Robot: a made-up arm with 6 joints. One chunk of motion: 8 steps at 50 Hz.
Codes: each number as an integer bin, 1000 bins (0 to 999) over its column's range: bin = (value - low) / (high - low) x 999, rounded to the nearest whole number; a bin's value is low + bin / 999 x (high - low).
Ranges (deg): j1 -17..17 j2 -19..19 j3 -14..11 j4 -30..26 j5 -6..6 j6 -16..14
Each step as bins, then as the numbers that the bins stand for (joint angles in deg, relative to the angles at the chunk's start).
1 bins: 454 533 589 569 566 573
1 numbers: -1.55 1.27 0.74 1.90 0.80 1.21
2 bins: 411 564 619 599 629 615
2 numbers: -3.01 2.45 1.49 3.58 1.56 2.47
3 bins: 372 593 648 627 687 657
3 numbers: -4.34 3.56 2.22 5.15 2.25 3.73
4 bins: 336 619 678 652 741 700
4 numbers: -5.56 4.55 2.97 6.55 2.90 5.02
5 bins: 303 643 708 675 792 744
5 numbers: -6.69 5.46 3.72 7.84 3.51 6.34
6 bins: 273 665 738 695 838 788
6 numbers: -7.71 6.30 4.47 8.96 4.07 7.66
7 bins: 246 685 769 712 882 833
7 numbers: -8.63 7.06 5.24 9.91 4.59 9.02
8 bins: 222 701 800 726 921 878
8 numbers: -9.44 7.66 6.02 10.70 5.06 10.37
